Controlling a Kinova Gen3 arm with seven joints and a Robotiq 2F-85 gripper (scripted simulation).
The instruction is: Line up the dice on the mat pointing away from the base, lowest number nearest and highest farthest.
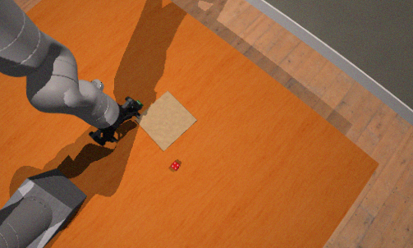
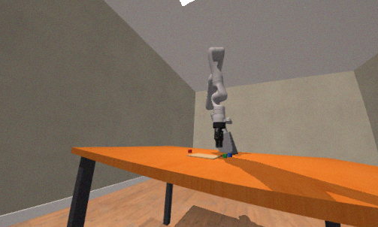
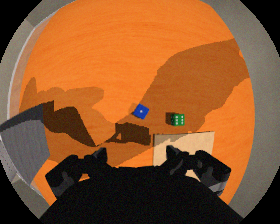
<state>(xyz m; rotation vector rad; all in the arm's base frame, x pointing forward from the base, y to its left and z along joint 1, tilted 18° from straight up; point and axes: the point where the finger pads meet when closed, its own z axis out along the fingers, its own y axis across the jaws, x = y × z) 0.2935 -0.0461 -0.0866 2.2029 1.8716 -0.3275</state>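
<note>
Right now my hand is 2 cm short of the blue die, 6 cm to the right of it and 4 cm above it. Also, from my hand: green die (8 cm ahead, 3 cm to the left, 4 cm below); then tan mat (9 cm ahead, 7 cm to the right, 5 cm below); then red die (1 cm behind, 18 cm to the right, 4 cm below).
</note>
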